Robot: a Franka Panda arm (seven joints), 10 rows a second.
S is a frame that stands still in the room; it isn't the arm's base.
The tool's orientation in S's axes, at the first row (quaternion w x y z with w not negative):
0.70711 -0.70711 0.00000 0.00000
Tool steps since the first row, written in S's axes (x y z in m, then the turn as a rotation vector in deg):
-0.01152 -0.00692 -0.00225 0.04 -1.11 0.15
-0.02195 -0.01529 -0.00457 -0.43 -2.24 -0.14
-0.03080 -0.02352 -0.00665 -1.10 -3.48 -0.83
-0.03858 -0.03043 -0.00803 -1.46 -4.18 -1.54
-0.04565 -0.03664 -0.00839 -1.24 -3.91 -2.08
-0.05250 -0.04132 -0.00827 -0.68 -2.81 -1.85
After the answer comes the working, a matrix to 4 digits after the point.
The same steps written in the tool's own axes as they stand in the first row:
-0.01152 0.00225 -0.00692 0.04 -0.15 -1.11
-0.02195 0.00457 -0.01529 -0.43 0.14 -2.24
-0.03080 0.00665 -0.02352 -1.10 0.83 -3.48
-0.03858 0.00803 -0.03043 -1.46 1.54 -4.18
-0.04565 0.00839 -0.03664 -1.24 2.08 -3.91
-0.05250 0.00827 -0.04132 -0.68 1.85 -2.81

The tool's axes in the first row as the columns of a matrix, in S's axes (rounded; the answer above uses it unrounded):
1.0000 0.0000 0.0000
0.0000 0.0000 1.0000
0.0000 -1.0000 0.0000

